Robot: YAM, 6 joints.
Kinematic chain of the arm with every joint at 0, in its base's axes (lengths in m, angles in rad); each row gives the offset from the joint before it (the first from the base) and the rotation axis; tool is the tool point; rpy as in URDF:
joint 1: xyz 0 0 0.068 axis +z
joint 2: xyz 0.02 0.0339 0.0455 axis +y
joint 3: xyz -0.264 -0.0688 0 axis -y
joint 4: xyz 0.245 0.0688 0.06 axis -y
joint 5: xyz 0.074 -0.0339 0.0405 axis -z
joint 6: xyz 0.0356 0 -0.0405 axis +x
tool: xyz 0 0 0 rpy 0 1.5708 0
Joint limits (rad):
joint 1: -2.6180..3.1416
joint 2: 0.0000..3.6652
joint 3: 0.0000..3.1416
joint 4: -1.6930..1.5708
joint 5: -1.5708..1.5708
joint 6: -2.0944..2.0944
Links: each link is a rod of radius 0.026 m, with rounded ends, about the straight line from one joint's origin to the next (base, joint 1, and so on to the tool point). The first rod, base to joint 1, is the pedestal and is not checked.
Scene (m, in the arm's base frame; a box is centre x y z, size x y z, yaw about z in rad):
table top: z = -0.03
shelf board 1: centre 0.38 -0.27 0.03 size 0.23 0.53 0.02 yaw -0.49
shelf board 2: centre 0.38 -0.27 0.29 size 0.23 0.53 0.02 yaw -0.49
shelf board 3: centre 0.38 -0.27 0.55 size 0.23 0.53 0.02 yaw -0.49
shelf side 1: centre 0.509 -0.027 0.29 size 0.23 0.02 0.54 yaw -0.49
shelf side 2: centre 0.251 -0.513 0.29 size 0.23 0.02 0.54 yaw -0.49
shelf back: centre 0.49 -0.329 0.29 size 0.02 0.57 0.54 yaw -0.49
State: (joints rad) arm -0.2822 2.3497 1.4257 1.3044 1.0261 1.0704
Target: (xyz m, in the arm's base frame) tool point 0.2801 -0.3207 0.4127
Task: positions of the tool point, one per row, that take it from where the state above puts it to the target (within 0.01 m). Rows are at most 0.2 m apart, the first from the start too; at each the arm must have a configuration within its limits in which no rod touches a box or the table.
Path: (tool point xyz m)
1: 0.3985 -0.1152 0.1868
2: 0.3223 -0.0744 0.1871
3: 0.2355 -0.0456 0.1764
4: 0.2240 0.0450 0.2871
5: 0.1383 0.0811 0.3919
6: 0.0460 0.0185 0.4616
7: 0.0305 -0.1173 0.4726
8: 0.1285 -0.2399 0.4127
9: 0.1755 -0.2800 0.4261
10: 0.2274 -0.3077 0.4258
11: 0.2801 -0.3207 0.4127

